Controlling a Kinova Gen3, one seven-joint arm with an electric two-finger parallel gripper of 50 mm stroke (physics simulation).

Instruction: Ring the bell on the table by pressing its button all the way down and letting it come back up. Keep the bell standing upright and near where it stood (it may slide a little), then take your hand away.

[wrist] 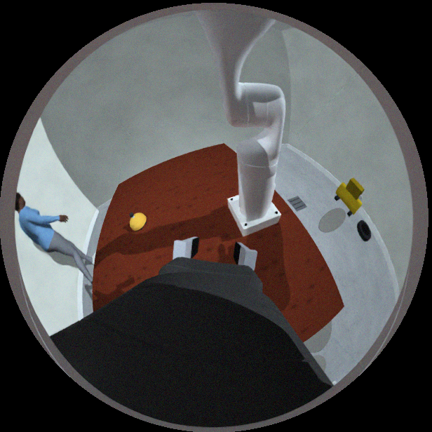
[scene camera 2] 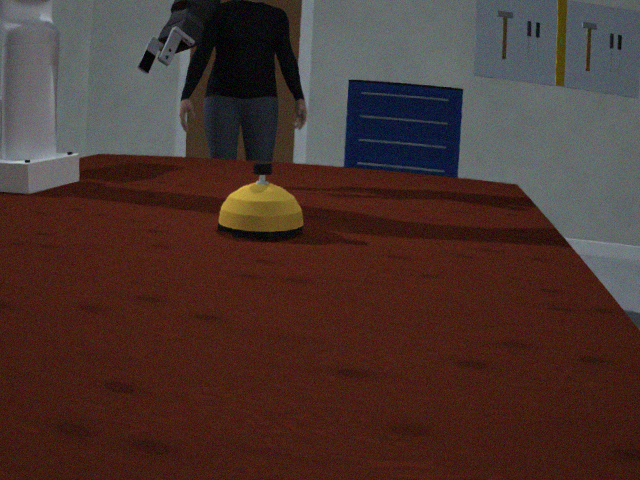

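Seen in the pictures: gripper, between the fingertips: (scene camera 2: 152, 66); arm's base, origin of its link: (scene camera 2: 28, 156).
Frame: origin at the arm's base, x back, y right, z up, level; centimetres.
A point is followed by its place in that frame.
A yellow dome bell (scene camera 2: 260, 209) {y 25.9, x -40.5, z -1.6 cm} (wrist: 138, 221) with a black base stands upright on the red-brown table (scene camera 2: 310, 335) {y 47.9, x -46.2, z -4.3 cm} (wrist: 175, 185). Its black button (scene camera 2: 262, 168) {y 23.2, x -40.2, z 1.9 cm} (wrist: 132, 215) sits raised on a short light stem above the dome. My gripper (scene camera 2: 159, 53) {y -11.6, x -17.0, z 13.8 cm} (wrist: 215, 247) is open, with a gap between its two fingers. It hangs high above the table, up and to the left of the bell in the scene view and well apart from it. In the wrist view the bell lies to the left of the fingers.
The white robot base (scene camera 2: 51, 173) {y 2.6, x -5.8, z -2.2 cm} (wrist: 254, 220) stands on the table, left of the bell in the scene view. A person in black (scene camera 2: 248, 51) and a blue cabinet (scene camera 2: 403, 126) are behind the table. A person in blue (wrist: 37, 227) shows at the left of the wrist view.
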